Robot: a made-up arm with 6 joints. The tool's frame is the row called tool.
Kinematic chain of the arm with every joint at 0, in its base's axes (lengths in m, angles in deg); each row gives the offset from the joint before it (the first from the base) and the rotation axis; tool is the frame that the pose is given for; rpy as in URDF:
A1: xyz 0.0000 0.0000 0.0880 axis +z
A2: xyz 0.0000 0.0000 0.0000 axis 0.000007 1 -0.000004
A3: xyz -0.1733 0.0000 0.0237 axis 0.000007 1 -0.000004
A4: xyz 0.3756 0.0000 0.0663 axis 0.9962 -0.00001 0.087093
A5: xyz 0.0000 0.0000 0.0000 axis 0.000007 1 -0.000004
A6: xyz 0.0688 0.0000 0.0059 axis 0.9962 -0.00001 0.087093
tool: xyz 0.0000 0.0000 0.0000 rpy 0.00 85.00 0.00
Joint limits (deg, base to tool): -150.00..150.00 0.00..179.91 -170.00..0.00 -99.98..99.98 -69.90..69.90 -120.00..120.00
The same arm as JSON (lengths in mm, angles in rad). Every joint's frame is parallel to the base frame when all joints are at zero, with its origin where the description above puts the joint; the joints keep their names.
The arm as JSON. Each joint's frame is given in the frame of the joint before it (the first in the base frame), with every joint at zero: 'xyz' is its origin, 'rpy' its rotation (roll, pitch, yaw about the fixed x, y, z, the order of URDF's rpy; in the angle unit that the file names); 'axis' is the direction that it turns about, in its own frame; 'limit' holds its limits. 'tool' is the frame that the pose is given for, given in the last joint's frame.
{"units": {"length": "mm", "angle": "rad"}, "joints": [{"name": "A1", "type": "revolute", "origin": {"xyz": [0.0, 0.0, 88.0], "rpy": [0.0, 0.0, 0.0]}, "axis": "+z", "limit": {"lower": -2.618, "upper": 2.618}}, {"name": "A2", "type": "revolute", "origin": {"xyz": [0.0, 0.0, 0.0], "rpy": [0.0, 0.0, 0.0]}, "axis": "+y", "limit": {"lower": 0.0, "upper": 3.14}}, {"name": "A3", "type": "revolute", "origin": {"xyz": [-173.3, 0.0, 23.7], "rpy": [0.0, 0.0, 0.0]}, "axis": "+y", "limit": {"lower": -2.9671, "upper": 0.0}}, {"name": "A4", "type": "revolute", "origin": {"xyz": [375.6, 0.0, 66.3], "rpy": [0.0, 0.0, 0.0]}, "axis": [0.9962, 0.0, 0.0871], "limit": {"lower": -1.745, "upper": 1.745}}, {"name": "A5", "type": "revolute", "origin": {"xyz": [0.0, 0.0, 0.0], "rpy": [0.0, 0.0, 0.0]}, "axis": "+y", "limit": {"lower": -1.22, "upper": 1.22}}, {"name": "A6", "type": "revolute", "origin": {"xyz": [68.8, 0.0, 5.9], "rpy": [0.0, 0.0, 0.0]}, "axis": [0.9962, 0.0, 0.0871], "limit": {"lower": -2.0944, "upper": 2.0944}}], "tool": {"origin": {"xyz": [0.0, 0.0, 0.0], "rpy": [0.0, 1.4835, 0.0]}}}
